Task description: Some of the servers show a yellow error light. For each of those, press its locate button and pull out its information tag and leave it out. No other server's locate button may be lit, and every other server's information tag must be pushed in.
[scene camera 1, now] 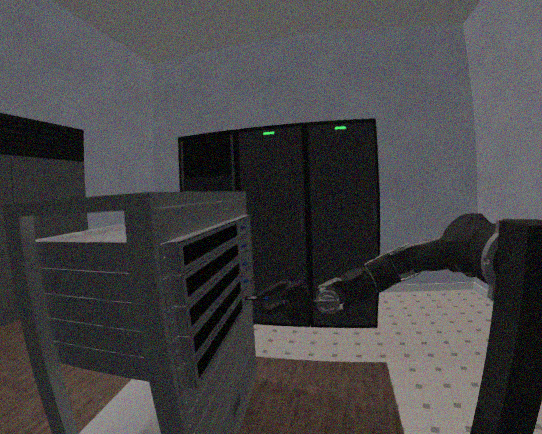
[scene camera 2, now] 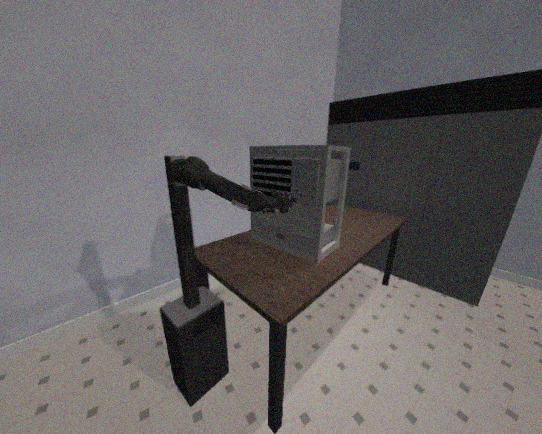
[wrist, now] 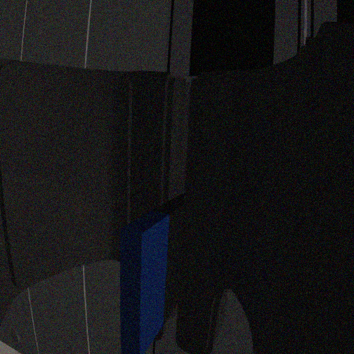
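Several flat servers (scene camera 1: 215, 283) (scene camera 2: 272, 176) with black grilles are stacked in a grey rack (scene camera 1: 220, 387) (scene camera 2: 287, 237). Small blue marks (scene camera 1: 244, 246) run down their right ends; I cannot tell which are tags or buttons. A thin information tag (wrist: 152, 285) (scene camera 1: 256, 298) with a blue end sticks out of the lowest server. My gripper (wrist: 191, 213) (scene camera 1: 269, 300) (scene camera 2: 295, 198) is shut on this tag, whose blue end shows between the fingertips while the right finger hides its label side. No yellow light can be made out; the fingers cover that server's lights in the wrist view.
The rack stands on a brown table (scene camera 1: 320, 390) (scene camera 2: 270, 280). My arm (scene camera 1: 420, 257) (scene camera 2: 225, 190) reaches in from its black column (scene camera 1: 515, 325) (scene camera 2: 182, 240). Tall black cabinets (scene camera 1: 345, 210) with green lights stand behind. A large grey cabinet (scene camera 2: 425, 200) stands beyond the table.
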